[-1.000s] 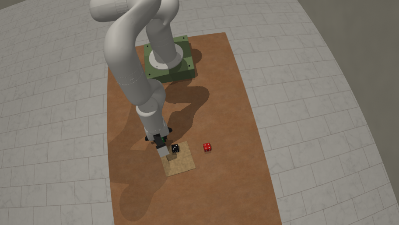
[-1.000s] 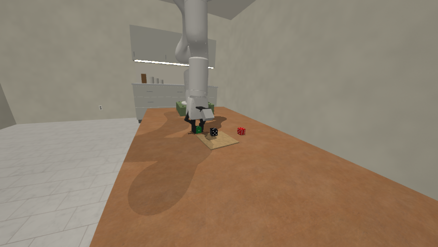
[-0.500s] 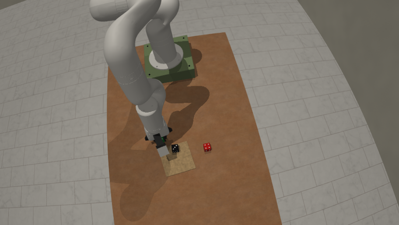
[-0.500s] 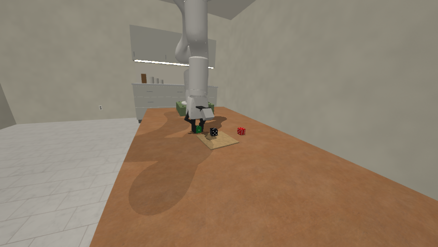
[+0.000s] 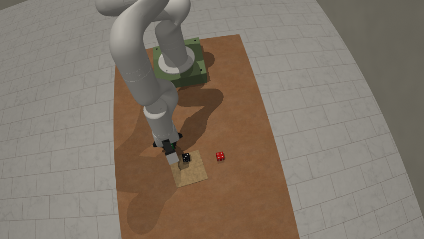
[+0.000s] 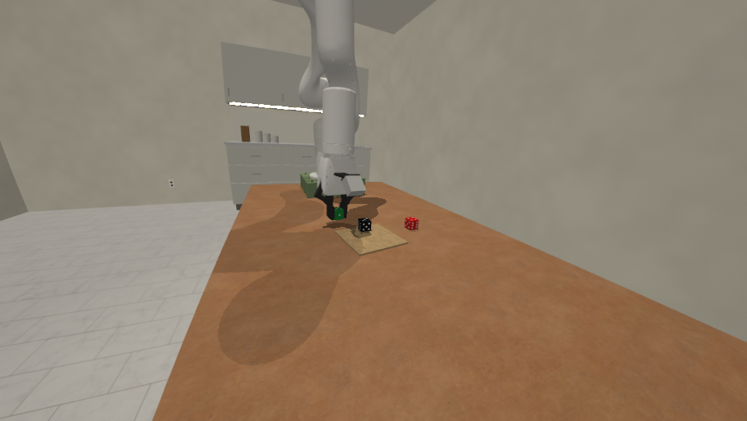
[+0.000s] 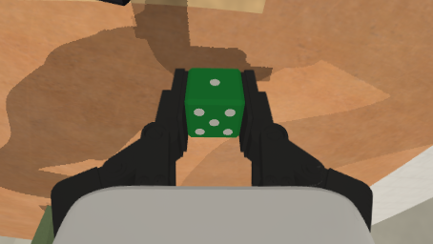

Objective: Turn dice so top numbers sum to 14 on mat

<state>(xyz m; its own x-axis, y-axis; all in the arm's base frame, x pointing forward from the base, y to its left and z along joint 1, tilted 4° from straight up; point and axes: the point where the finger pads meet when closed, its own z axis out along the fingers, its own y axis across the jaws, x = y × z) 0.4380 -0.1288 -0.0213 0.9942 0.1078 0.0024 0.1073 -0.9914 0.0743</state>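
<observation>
Now: hand 11 cm short of the tan square mat, 5 cm to the right of it and 4 cm above it. The rest, counted from my hand: black die 6 cm to the left, 6 cm ahead, 3 cm below; then green die 1 cm below; then red die 20 cm to the left, 10 cm ahead, 3 cm below.
</observation>
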